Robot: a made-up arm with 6 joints. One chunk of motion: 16 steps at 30 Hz.
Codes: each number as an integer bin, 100 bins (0 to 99) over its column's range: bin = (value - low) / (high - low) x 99, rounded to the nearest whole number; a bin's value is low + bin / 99 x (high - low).
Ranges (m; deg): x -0.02..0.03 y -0.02..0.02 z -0.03..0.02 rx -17..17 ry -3..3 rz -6..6
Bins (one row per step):
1: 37 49 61 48 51 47
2: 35 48 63 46 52 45
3: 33 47 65 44 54 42
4: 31 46 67 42 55 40
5: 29 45 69 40 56 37
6: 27 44 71 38 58 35
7: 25 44 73 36 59 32
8: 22 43 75 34 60 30
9: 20 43 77 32 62 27
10: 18 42 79 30 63 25
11: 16 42 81 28 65 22
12: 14 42 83 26 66 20
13: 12 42 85 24 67 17
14: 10 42 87 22 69 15
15: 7 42 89 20 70 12
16: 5 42 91 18 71 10
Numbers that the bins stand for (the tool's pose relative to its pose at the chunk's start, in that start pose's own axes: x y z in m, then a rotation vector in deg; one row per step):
1: -0.0013 -0.0002 0.0008 -0.52 0.09 -0.30
2: -0.0023 -0.0006 0.0018 -1.20 0.15 -0.55
3: -0.0033 -0.0010 0.0028 -1.89 0.27 -0.91
4: -0.0043 -0.0014 0.0038 -2.58 0.33 -1.15
5: -0.0054 -0.0018 0.0048 -3.26 0.39 -1.52
6: -0.0064 -0.0022 0.0059 -3.95 0.52 -1.76
7: -0.0074 -0.0022 0.0069 -4.64 0.58 -2.12
8: -0.0089 -0.0026 0.0079 -5.32 0.64 -2.36
9: -0.0099 -0.0026 0.0089 -6.01 0.76 -2.73
10: -0.0109 -0.0030 0.0099 -6.70 0.82 -2.97
11: -0.0119 -0.0030 0.0109 -7.38 0.94 -3.33
12: -0.0129 -0.0030 0.0119 -8.07 1.00 -3.58
13: -0.0139 -0.0030 0.0129 -8.76 1.06 -3.94
14: -0.0149 -0.0030 0.0139 -9.44 1.18 -4.18
15: -0.0165 -0.0030 0.0149 -10.13 1.24 -4.55
16: -0.0175 -0.0030 0.0160 -10.82 1.30 -4.79

